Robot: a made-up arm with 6 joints.
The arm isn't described. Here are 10 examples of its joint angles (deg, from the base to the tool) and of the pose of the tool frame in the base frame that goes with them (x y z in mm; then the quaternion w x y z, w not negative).
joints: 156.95 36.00 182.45 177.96 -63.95 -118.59
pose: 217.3 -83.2 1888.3 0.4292 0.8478 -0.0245 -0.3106
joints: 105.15 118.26 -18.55 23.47 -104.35 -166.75
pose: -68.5 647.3 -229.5 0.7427 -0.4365 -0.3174 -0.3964
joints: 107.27 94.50 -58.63 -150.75 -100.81 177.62
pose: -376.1 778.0 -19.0 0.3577 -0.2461 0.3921 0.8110
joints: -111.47 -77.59 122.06 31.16 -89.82 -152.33
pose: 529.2 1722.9 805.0 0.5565 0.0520 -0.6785 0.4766
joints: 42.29 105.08 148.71 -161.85 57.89 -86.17
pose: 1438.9 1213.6 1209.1 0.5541 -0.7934 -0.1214 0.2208
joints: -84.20 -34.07 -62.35 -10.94 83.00 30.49
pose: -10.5 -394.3 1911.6 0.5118 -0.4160 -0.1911 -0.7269
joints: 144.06 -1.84 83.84 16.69 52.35 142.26
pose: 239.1 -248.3 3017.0 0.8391 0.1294 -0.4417 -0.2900
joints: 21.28 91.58 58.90 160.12 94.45 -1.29
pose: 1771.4 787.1 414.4 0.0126 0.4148 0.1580 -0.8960
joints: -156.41 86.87 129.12 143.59 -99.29 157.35
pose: -1448.6 -461.9 1761.1 0.0809 -0.8220 -0.5094 -0.2414
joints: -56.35 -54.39 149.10 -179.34 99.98 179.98
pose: -861.8 1289.1 1246.1 0.5444 -0.3663 -0.6947 -0.2946
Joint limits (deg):
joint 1: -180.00..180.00
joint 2: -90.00..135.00
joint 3: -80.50..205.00
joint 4: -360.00..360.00
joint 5: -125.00..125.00
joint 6: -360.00..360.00
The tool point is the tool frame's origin. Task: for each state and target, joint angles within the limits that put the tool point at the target. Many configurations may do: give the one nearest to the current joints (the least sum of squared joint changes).
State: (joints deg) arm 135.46 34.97 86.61 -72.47 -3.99 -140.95
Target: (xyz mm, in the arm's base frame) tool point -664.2 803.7 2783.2
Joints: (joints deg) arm 128.80 43.65 113.09 -72.50 -3.17 -140.95
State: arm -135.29 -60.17 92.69 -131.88 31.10 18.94
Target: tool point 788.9 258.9 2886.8
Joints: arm -166.87 -25.40 77.11 -135.41 22.92 18.94
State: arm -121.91 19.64 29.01 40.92 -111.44 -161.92
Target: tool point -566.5 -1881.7 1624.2
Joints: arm -101.07 55.42 54.85 51.35 -69.07 -161.92
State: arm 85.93 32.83 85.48 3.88 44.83 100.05
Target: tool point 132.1 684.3 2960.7
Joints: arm 78.57 28.65 91.38 1.80 47.54 100.05
